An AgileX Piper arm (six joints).
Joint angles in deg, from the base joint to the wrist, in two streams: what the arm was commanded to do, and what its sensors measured. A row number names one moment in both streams.
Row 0, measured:
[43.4 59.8 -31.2 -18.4 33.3 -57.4]
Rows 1 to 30, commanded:
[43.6 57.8 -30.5 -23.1 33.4 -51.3]
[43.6 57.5 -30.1 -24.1 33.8 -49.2]
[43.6 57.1 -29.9 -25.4 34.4 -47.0]
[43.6 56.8 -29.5 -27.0 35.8 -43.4]
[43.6 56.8 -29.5 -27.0 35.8 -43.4]
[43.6 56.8 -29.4 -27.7 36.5 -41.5]
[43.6 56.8 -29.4 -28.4 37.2 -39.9]
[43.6 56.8 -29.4 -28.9 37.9 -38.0]
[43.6 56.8 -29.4 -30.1 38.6 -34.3]
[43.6 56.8 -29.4 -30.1 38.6 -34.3]
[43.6 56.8 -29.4 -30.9 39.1 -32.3]
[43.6 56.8 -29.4 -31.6 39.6 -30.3]
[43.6 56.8 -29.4 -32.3 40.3 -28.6]
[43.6 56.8 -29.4 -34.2 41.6 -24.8]
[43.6 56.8 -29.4 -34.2 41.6 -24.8]
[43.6 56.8 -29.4 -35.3 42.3 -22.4]
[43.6 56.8 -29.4 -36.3 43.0 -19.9]
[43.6 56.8 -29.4 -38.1 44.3 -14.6]
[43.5 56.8 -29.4 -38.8 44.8 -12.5]
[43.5 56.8 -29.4 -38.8 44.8 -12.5]
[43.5 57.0 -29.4 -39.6 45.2 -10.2]
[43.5 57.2 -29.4 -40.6 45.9 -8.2]
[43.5 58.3 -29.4 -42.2 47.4 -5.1]
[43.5 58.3 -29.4 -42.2 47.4 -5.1]
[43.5 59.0 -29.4 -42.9 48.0 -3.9]
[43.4 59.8 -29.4 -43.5 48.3 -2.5]
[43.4 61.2 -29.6 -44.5 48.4 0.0]
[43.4 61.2 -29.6 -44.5 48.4 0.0]
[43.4 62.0 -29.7 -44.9 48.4 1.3]
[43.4 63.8 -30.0 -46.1 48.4 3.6]
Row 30, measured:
[43.4 61.9 -29.1 -42.3 48.4 -0.5]
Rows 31 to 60, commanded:
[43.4 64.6 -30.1 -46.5 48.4 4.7]
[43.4 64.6 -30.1 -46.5 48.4 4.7]
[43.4 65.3 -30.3 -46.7 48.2 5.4]
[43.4 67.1 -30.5 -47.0 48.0 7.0]
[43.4 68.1 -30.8 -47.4 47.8 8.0]
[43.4 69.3 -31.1 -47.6 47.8 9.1]
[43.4 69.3 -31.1 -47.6 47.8 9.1]
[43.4 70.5 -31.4 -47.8 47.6 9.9]
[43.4 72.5 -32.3 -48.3 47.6 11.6]
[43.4 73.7 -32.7 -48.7 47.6 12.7]
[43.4 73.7 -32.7 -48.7 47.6 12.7]
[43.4 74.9 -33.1 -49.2 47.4 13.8]
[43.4 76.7 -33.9 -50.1 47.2 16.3]
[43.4 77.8 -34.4 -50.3 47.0 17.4]
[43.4 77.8 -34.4 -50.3 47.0 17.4]
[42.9 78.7 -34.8 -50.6 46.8 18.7]
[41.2 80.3 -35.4 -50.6 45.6 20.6]
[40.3 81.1 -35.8 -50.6 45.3 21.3]
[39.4 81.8 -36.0 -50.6 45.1 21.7]
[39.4 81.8 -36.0 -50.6 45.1 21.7]
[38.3 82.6 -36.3 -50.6 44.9 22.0]
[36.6 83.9 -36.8 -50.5 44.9 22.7]
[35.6 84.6 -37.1 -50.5 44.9 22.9]
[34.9 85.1 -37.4 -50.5 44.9 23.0]
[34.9 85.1 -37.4 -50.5 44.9 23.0]
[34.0 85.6 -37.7 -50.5 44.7 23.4]
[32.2 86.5 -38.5 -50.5 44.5 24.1]
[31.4 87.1 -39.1 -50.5 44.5 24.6]
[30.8 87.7 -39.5 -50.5 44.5 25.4]
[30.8 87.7 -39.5 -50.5 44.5 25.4]
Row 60, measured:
[32.8 86.6 -38.0 -48.3 44.1 23.4]
